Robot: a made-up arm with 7 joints. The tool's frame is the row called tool. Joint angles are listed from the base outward.
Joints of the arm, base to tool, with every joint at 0 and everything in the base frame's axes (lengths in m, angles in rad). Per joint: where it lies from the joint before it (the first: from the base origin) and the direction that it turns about. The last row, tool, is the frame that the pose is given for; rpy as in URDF.
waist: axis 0 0.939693 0.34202 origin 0.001 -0.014 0.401
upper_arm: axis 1 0 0 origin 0.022 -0.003 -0.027
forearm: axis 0 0 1 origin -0.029 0.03 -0.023
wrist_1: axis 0 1 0 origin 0.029 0.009 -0.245
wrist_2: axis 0 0 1 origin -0.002 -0.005 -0.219
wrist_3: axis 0 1 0 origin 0.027 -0.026 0.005
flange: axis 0 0 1 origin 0.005 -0.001 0.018
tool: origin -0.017 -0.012 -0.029 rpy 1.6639 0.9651 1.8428
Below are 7 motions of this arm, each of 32 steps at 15 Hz.
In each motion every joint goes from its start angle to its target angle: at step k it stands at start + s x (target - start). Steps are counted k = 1, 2, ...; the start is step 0. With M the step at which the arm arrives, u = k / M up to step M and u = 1 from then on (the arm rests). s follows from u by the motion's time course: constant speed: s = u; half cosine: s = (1 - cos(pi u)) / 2; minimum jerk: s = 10 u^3 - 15 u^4 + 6 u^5.
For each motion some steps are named. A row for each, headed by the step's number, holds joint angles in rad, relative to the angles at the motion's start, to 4 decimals.
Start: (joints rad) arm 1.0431 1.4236 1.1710 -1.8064 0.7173 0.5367 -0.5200
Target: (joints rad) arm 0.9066 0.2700 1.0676 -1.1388 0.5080 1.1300 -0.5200
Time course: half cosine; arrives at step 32
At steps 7, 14, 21, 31, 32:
7: -0.0155 -0.1309 -0.0117 0.0758 -0.0238 0.0673 0.0000
14: -0.0549 -0.4643 -0.0416 0.2687 -0.0842 0.2388 0.0000
21: -0.1004 -0.8487 -0.0761 0.4912 -0.1540 0.4365 0.0000
31: -0.1362 -1.1508 -0.1032 0.6660 -0.2088 0.5919 0.0000
32: -0.1365 -1.1536 -0.1034 0.6676 -0.2093 0.5933 0.0000

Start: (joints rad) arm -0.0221 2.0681 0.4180 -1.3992 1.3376 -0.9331 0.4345
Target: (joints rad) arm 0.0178 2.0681 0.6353 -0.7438 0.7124 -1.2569 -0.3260
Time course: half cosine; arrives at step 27
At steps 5, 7, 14, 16, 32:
5: 0.0033 0.0000 0.0179 0.0539 -0.0514 -0.0266 -0.0626
7: 0.0063 0.0000 0.0341 0.1028 -0.0981 -0.0508 -0.1193
14: 0.0211 0.0000 0.1150 0.3468 -0.3308 -0.1713 -0.4024
16: 0.0257 0.0000 0.1398 0.4217 -0.4023 -0.2083 -0.4893
32: 0.0399 0.0000 0.2173 0.6554 -0.6252 -0.3238 -0.7605

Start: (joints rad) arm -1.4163 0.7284 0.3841 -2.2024 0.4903 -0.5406 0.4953
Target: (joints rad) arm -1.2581 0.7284 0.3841 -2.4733 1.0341 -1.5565 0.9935
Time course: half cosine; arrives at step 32
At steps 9, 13, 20, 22, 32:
9: 0.0289 0.0000 0.0000 -0.0495 0.0994 -0.1857 0.0911
13: 0.0561 0.0000 0.0000 -0.0961 0.1930 -0.3605 0.1768
20: 0.1094 0.0000 0.0000 -0.1873 0.3760 -0.7023 0.3444
22: 0.1230 0.0000 0.0000 -0.2107 0.4230 -0.7902 0.3875
32: 0.1582 0.0000 0.0000 -0.2709 0.5438 -1.0159 0.4982

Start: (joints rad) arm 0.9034 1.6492 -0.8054 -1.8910 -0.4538 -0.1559 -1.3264
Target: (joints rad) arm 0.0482 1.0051 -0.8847 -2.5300 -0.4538 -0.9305 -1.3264
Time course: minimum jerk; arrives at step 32
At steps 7, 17, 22, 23, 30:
7: -0.0627 -0.0472 -0.0058 -0.0469 0.0000 -0.0568 0.0000
17: -0.4776 -0.3597 -0.0443 -0.3568 0.0000 -0.4326 0.0000
22: -0.7013 -0.5282 -0.0650 -0.5240 0.0000 -0.6352 0.0000
23: -0.7362 -0.5545 -0.0683 -0.5501 0.0000 -0.6668 0.0000
30: -0.8533 -0.6427 -0.0791 -0.6376 0.0000 -0.7729 0.0000

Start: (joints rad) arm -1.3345 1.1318 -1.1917 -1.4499 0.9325 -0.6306 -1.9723
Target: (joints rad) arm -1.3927 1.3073 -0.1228 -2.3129 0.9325 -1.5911 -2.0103
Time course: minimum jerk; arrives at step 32
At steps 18, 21, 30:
18: -0.0358 0.1081 0.6584 -0.5316 0.0000 -0.5916 -0.0234
21: -0.0451 0.1359 0.8278 -0.6684 0.0000 -0.7439 -0.0294
30: -0.0581 0.1751 1.0665 -0.8611 0.0000 -0.9584 -0.0379

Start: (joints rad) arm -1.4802 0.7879 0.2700 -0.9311 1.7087 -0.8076 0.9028
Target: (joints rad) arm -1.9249 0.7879 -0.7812 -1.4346 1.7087 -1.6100 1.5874
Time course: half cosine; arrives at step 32
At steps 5, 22, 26, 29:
5: -0.0263 0.0000 -0.0621 -0.0297 0.0000 -0.0474 0.0404
22: -0.3459 0.0000 -0.8176 -0.3916 0.0000 -0.6241 0.5325
26: -0.4072 0.0000 -0.9626 -0.4611 0.0000 -0.7348 0.6269
29: -0.4351 0.0000 -1.0286 -0.4927 0.0000 -0.7851 0.6699

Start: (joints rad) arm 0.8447 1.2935 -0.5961 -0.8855 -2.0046 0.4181 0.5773
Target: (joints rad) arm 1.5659 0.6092 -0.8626 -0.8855 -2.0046 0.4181 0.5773
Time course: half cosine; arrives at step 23
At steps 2, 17, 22, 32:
2: 0.0134 -0.0127 -0.0049 0.0000 0.0000 0.0000 0.0000
17: 0.6067 -0.5757 -0.2242 0.0000 0.0000 0.0000 0.0000
22: 0.7178 -0.6811 -0.2653 0.0000 0.0000 0.0000 0.0000
32: 0.7212 -0.6843 -0.2665 0.0000 0.0000 0.0000 0.0000

